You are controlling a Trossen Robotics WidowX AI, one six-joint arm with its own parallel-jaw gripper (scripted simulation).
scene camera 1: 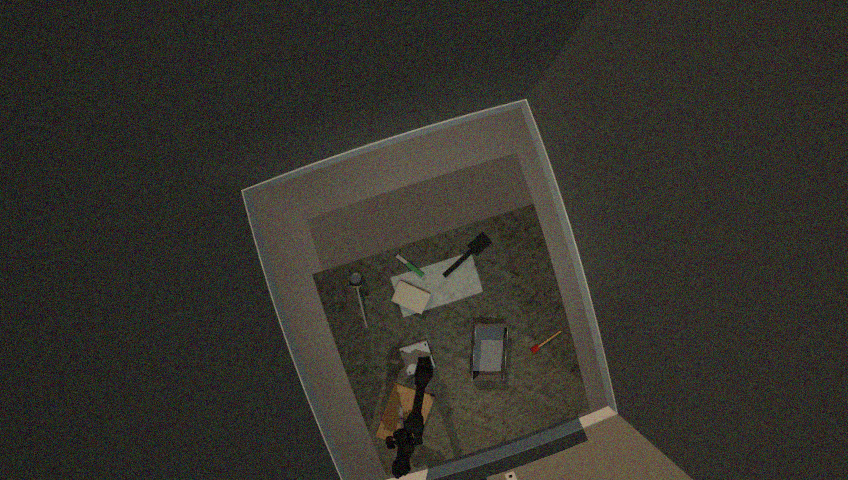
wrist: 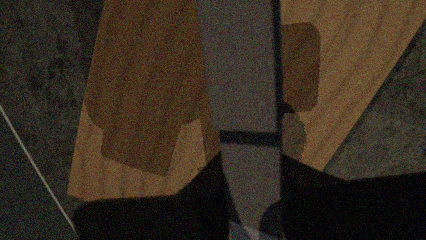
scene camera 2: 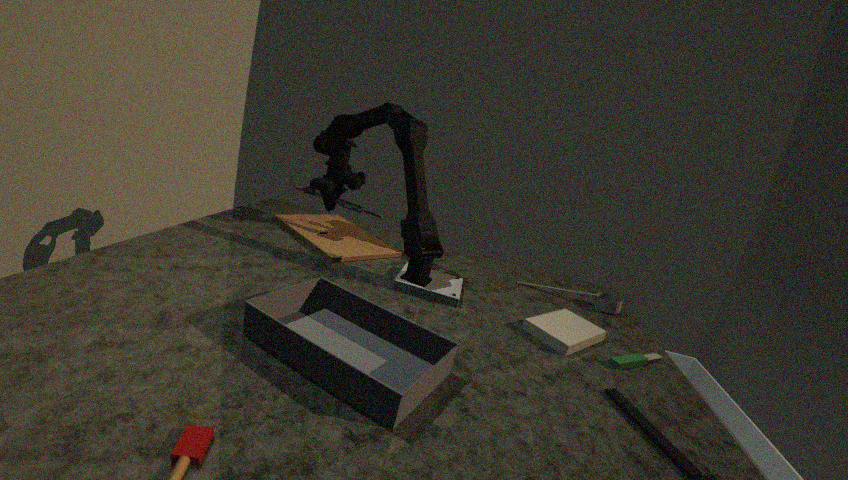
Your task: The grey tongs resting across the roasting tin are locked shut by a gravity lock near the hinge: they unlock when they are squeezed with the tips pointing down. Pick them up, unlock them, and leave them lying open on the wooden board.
In view: my gripper (scene camera 2: 329, 210), a block (scene camera 2: 564, 331) and a wooden board (scene camera 2: 336, 239).
The block is seen too in scene camera 1 (scene camera 1: 409, 296). My gripper is seen too in the wrist view (wrist: 242, 154). The wooden board is seen too in scene camera 1 (scene camera 1: 401, 395) and in the wrist view (wrist: 145, 129). The wrist view does not show the block: it is out of frame.
